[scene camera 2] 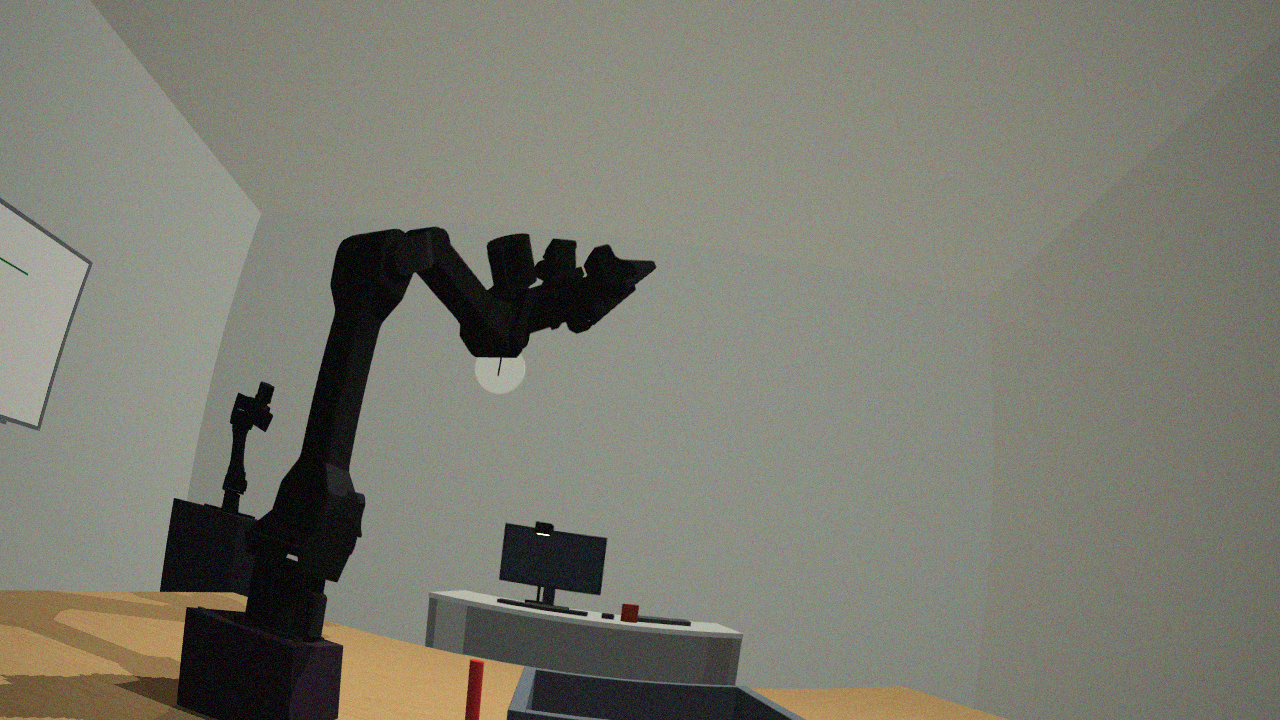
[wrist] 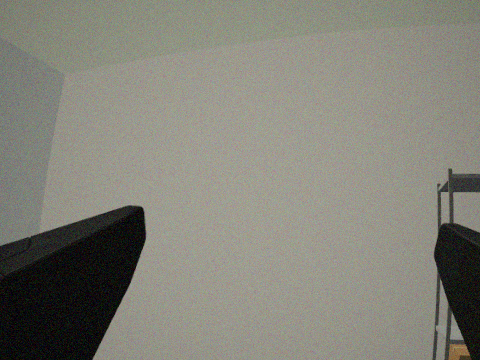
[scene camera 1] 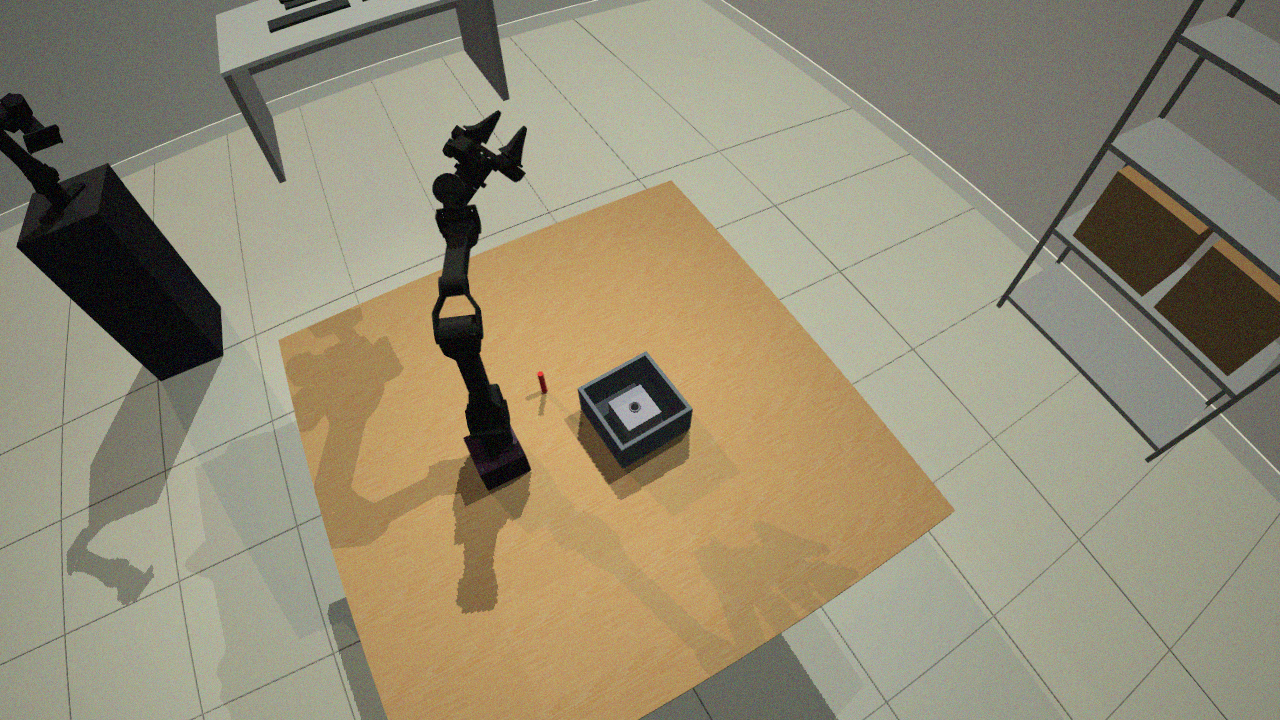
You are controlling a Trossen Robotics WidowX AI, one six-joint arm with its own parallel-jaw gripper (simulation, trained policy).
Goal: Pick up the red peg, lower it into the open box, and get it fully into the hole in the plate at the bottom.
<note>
In view: the gripper (scene camera 2: 644,276), a dark box (scene camera 1: 676,417) and a pale plate (scene camera 1: 635,412).
The gripper also shows in the wrist view (wrist: 291,232) and in scene camera 1 (scene camera 1: 512,118). The wrist view does not show the dark box: it is out of frame. Scene camera 2 misses the pale plate: it is out of frame.
</note>
